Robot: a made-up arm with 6 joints. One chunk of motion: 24 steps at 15 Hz.
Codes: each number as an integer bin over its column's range. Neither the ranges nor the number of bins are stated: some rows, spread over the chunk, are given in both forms.
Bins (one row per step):
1: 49 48 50 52 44 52
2: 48 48 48 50 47 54
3: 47 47 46 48 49 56
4: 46 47 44 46 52 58
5: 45 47 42 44 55 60
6: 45 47 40 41 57 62
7: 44 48 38 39 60 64
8: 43 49 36 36 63 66
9: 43 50 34 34 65 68
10: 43 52 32 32 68 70
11: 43 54 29 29 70 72
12: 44 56 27 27 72 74
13: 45 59 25 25 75 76
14: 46 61 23 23 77 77
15: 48 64 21 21 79 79
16: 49 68 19 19 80 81
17: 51 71 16 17 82 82
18: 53 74 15 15 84 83
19: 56 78 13 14 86 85
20: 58 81 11 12 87 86
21: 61 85 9 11 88 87
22: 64 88 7 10 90 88
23: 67 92 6 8 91 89
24: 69 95 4 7 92 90
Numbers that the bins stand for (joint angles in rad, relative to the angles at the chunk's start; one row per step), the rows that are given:
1: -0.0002 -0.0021 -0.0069 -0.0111 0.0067 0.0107
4: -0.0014 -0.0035 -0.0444 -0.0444 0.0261 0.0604
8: -0.0026 -0.0007 -0.0945 -0.1000 0.0527 0.1267
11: -0.0026 0.0064 -0.1384 -0.1389 0.0697 0.1764
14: -0.0014 0.0163 -0.1760 -0.1722 0.0867 0.2178
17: 0.0006 0.0304 -0.2198 -0.2056 0.0988 0.2592
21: 0.0046 0.0502 -0.2636 -0.2389 0.1133 0.3006
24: 0.0079 0.0643 -0.2949 -0.2611 0.1230 0.3255
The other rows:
2: -0.0006 -0.0021 -0.0194 -0.0222 0.0139 0.0273
3: -0.0010 -0.0035 -0.0319 -0.0333 0.0188 0.0438
5: -0.0018 -0.0035 -0.0570 -0.0556 0.0333 0.0770
6: -0.0018 -0.0035 -0.0695 -0.0722 0.0382 0.0935
7: -0.0022 -0.0021 -0.0820 -0.0833 0.0455 0.1101
9: -0.0026 0.0007 -0.1071 -0.1111 0.0576 0.1432
10: -0.0026 0.0035 -0.1196 -0.1222 0.0648 0.1598
12: -0.0022 0.0092 -0.1509 -0.1500 0.0745 0.1929
13: -0.0018 0.0134 -0.1634 -0.1611 0.0818 0.2095
15: -0.0006 0.0205 -0.1885 -0.1833 0.0915 0.2343
16: -0.0002 0.0262 -0.2010 -0.1944 0.0939 0.2509
18: 0.0014 0.0346 -0.2261 -0.2167 0.1036 0.2675
19: 0.0026 0.0403 -0.2386 -0.2222 0.1085 0.2840
20: 0.0034 0.0445 -0.2511 -0.2333 0.1109 0.2923
22: 0.0059 0.0544 -0.2762 -0.2444 0.1182 0.3089
23: 0.0071 0.0601 -0.2824 -0.2556 0.1206 0.3172

